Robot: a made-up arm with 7 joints.
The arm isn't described. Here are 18 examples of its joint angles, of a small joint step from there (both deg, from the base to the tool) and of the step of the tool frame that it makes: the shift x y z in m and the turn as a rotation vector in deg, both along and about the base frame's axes.
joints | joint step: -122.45 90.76 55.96 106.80 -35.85 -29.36 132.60 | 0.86 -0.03 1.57 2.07 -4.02 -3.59 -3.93
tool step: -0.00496 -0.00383 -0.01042 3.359 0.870 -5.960
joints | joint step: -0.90 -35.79 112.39 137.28 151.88 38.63 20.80 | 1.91 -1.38 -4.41 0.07 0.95 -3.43 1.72
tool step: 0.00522 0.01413 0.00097 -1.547 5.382 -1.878
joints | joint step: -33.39 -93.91 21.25 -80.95 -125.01 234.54 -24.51 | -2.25 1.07 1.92 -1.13 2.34 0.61 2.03
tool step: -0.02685 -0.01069 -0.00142 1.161 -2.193 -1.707
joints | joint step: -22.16 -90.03 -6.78 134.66 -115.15 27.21 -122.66 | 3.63 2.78 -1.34 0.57 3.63 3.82 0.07
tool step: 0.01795 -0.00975 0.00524 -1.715 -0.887 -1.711
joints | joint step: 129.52 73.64 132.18 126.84 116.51 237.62 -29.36 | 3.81 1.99 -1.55 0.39 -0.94 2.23 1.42
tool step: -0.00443 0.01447 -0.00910 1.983 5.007 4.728
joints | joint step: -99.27 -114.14 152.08 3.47 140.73 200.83 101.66 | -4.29 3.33 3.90 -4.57 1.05 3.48 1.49
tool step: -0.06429 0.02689 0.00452 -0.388 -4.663 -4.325
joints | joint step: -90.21 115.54 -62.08 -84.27 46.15 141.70 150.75 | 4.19 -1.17 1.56 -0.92 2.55 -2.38 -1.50
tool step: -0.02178 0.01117 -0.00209 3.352 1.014 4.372
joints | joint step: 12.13 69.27 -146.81 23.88 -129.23 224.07 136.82 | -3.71 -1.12 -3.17 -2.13 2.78 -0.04 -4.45
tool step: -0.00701 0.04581 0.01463 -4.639 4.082 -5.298
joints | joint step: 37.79 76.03 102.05 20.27 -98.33 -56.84 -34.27 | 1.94 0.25 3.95 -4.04 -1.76 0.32 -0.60
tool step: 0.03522 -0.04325 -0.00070 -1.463 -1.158 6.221
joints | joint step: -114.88 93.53 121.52 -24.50 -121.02 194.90 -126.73 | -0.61 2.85 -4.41 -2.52 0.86 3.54 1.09
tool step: -0.00563 -0.00728 -0.02755 -6.719 -2.256 0.888
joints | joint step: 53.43 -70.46 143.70 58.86 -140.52 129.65 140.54 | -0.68 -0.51 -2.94 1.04 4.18 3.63 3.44
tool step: -0.00020 0.01433 -0.01089 -0.615 -1.339 6.802
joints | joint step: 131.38 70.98 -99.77 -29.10 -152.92 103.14 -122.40 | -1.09 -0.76 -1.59 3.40 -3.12 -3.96 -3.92
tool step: 0.02312 0.00136 0.00824 -1.818 6.984 -4.694
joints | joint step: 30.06 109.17 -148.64 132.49 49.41 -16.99 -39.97 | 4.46 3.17 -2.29 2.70 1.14 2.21 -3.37
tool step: 0.01536 0.04516 0.01936 4.963 -0.429 3.686
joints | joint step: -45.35 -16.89 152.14 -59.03 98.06 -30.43 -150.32 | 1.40 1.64 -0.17 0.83 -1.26 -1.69 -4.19
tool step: -0.00152 0.01826 0.01825 1.859 -1.422 -0.026
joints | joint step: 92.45 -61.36 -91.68 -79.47 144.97 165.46 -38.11 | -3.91 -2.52 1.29 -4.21 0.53 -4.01 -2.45
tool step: 0.01725 0.00189 -0.01848 -3.032 -5.438 0.220
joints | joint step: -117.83 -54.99 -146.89 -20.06 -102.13 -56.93 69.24 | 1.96 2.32 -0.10 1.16 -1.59 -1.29 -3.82
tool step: 0.02124 0.00379 0.03039 -5.648 0.596 2.609
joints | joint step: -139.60 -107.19 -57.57 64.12 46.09 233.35 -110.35 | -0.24 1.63 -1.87 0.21 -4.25 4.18 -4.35
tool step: -0.01782 0.00740 0.01800 2.415 6.528 1.723
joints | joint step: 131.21 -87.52 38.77 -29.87 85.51 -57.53 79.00 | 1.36 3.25 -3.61 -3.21 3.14 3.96 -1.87
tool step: 0.00352 -0.02113 0.06497 2.902 6.176 -1.851
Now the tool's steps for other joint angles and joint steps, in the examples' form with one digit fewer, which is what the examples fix.
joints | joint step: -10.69 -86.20 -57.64 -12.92 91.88 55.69 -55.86 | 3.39 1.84 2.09 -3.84 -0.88 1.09 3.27
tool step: 0.0090 0.0691 0.0439 3.43 -3.97 5.09
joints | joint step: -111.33 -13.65 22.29 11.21 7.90 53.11 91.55 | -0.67 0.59 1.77 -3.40 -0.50 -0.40 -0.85
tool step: 0.0012 0.0340 0.0077 -3.69 0.75 -0.11
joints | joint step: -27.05 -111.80 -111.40 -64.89 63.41 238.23 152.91 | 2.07 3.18 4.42 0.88 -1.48 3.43 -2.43
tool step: 0.0367 0.0141 0.0348 4.83 -7.07 -0.71
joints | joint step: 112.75 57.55 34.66 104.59 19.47 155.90 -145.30 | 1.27 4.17 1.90 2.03 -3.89 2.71 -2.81
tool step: 0.0051 -0.0293 -0.0180 7.67 0.64 -2.79
